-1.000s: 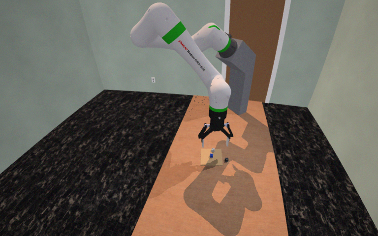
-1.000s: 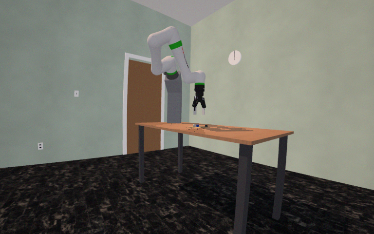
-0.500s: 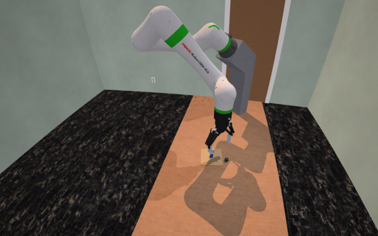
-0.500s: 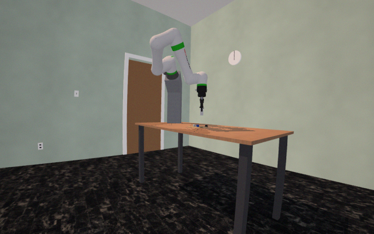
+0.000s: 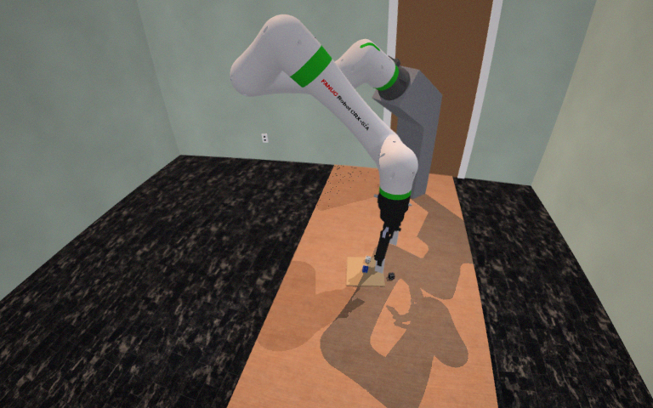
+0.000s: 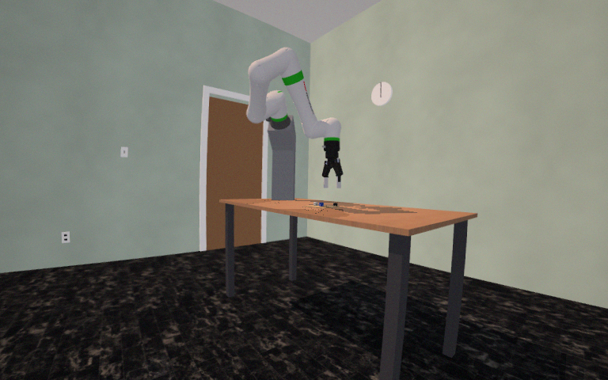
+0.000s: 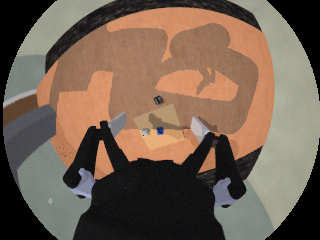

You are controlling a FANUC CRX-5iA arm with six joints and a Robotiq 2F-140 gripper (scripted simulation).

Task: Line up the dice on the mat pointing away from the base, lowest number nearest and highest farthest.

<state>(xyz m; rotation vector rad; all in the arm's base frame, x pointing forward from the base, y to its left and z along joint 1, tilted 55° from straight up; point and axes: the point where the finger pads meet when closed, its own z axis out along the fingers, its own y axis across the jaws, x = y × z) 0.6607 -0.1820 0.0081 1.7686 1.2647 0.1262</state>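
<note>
Now: hand 1 cm short of the black die, 3 cm to the right of it and 11 cm above it. The rest, counted from my hand: tan mat: 3 cm behind, 6 cm to the right, 11 cm below; then blue die: 3 cm behind, 6 cm to the right, 10 cm below; then white die: 8 cm behind, 4 cm to the right, 10 cm below.
</note>
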